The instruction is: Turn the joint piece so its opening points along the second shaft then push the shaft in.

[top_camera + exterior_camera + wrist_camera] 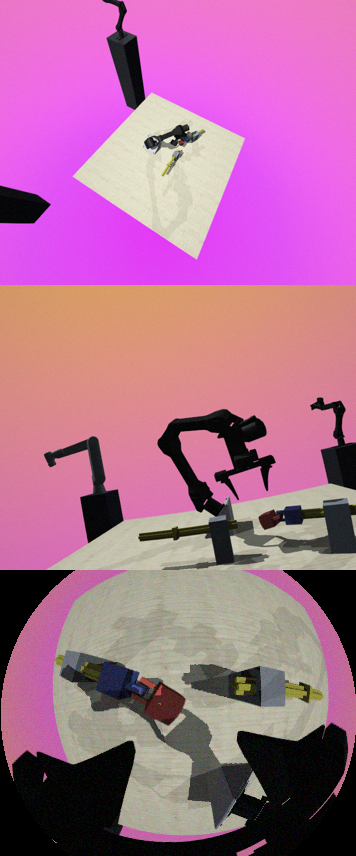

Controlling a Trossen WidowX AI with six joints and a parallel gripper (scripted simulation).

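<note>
Now: the red square joint piece 3 cm ahead of my gripper tip, 3 cm to the left of it and 7 cm below it.
</note>
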